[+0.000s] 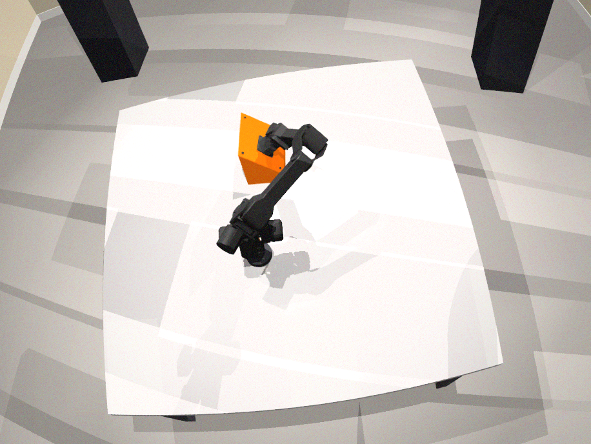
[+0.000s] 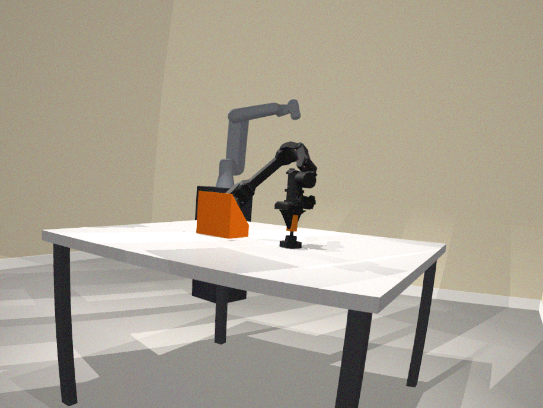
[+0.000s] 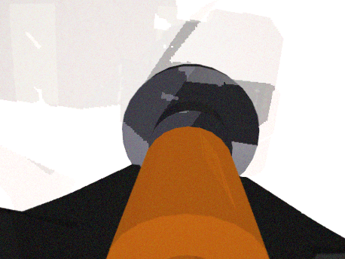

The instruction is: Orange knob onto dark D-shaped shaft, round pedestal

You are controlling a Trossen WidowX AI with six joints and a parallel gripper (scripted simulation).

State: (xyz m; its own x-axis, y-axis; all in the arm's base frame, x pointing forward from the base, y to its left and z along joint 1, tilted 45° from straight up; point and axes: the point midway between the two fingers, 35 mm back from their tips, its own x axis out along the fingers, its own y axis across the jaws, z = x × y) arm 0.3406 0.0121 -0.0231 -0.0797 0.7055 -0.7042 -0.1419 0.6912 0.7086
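My gripper tip is 2 cm below the orange knob. The rest, counted from my gripper tip: dark round pedestal 4 cm below.
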